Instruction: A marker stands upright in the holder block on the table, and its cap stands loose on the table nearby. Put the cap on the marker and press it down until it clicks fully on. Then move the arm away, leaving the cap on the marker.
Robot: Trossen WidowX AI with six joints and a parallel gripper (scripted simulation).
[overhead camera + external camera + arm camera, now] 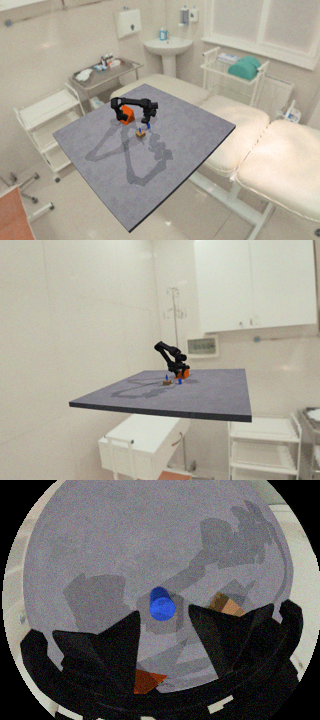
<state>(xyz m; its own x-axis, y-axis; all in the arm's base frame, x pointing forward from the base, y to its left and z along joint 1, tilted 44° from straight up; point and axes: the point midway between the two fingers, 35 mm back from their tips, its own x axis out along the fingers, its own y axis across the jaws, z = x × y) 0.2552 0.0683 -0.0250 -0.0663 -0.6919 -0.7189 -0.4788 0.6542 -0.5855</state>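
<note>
My gripper tip is now 3 cm above the blue cap. Also, from my gripper tip: holder block: 12 cm to the right, 4 cm below, 1 cm ahead.
</note>
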